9 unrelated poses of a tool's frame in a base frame.
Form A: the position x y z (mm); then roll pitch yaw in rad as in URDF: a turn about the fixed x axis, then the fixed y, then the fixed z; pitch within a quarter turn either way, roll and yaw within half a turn.
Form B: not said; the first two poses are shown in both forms.
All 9 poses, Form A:
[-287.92, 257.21, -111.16, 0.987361, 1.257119, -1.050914]
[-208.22, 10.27, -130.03, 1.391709, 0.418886, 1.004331]
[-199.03, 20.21, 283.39, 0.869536, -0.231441, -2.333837]
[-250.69, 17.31, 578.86, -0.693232, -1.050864, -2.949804]
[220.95, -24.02, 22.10, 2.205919, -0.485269, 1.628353]
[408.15, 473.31, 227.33, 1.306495, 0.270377, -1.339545]
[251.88, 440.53, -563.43, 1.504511, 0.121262, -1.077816]
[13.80, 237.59, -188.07, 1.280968, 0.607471, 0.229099]
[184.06, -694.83, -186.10, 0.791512, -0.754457, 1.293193]
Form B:
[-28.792, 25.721, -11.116, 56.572, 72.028, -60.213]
[-20.822, 1.027, -13.003, 79.739, 24.000, 57.544]
[-19.903, 2.021, 28.339, 49.821, -13.261, -133.719]
[-25.069, 1.731, 57.886, -39.719, -60.210, -169.011]
[22.095, -2.402, 2.210, 126.390, -27.804, 93.298]
[40.815, 47.331, 22.733, 74.857, 15.491, -76.750]
[25.188, 44.053, -56.343, 86.202, 6.948, -61.754]
[1.380, 23.759, -18.807, 73.394, 34.806, 13.126]
[18.406, -69.483, -18.610, 45.350, -43.227, 74.095]

